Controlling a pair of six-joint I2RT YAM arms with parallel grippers.
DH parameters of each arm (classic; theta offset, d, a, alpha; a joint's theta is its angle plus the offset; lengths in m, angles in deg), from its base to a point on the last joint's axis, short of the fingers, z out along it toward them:
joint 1: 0 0.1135 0.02 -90
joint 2: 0 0 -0.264 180
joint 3: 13.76 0 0.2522 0
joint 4: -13.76 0 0.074 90
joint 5: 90 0 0 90
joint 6: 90 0.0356 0 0
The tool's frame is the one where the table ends.
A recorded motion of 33 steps. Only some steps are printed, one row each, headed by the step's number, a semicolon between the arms.
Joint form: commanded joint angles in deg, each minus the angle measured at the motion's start. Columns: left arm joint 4, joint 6, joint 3, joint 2, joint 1, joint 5; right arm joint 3, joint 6, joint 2, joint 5, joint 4, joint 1.
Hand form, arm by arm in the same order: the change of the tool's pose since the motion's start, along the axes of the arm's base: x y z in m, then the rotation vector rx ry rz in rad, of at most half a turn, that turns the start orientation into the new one. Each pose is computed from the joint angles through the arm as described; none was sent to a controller.
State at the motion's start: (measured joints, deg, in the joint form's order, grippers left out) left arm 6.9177 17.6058 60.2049 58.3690 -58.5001 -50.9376; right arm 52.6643 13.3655 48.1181 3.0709 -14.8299 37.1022
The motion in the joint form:
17: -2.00 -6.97 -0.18 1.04 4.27 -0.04; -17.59 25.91 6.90 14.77 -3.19 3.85
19: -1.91 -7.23 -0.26 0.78 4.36 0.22; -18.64 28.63 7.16 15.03 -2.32 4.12
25: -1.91 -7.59 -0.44 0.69 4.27 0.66; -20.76 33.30 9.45 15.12 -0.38 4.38
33: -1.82 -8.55 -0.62 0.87 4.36 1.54; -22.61 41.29 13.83 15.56 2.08 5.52
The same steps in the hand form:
17: 0.0161 0.0058 -0.0081 -0.0741 0.0421 0.0656; 0.0081 0.0121 -0.1334 -0.0085 0.4943 -0.3503
19: 0.0156 0.0069 -0.0075 -0.0822 0.0397 0.0621; 0.0074 0.0125 -0.1391 0.0237 0.5159 -0.3694
25: 0.0152 0.0066 -0.0082 -0.0865 0.0409 0.0525; 0.0088 0.0149 -0.1560 0.0574 0.5735 -0.4075
33: 0.0161 0.0054 -0.0097 -0.0981 0.0446 0.0376; 0.0104 0.0216 -0.1774 0.1154 0.6603 -0.4694

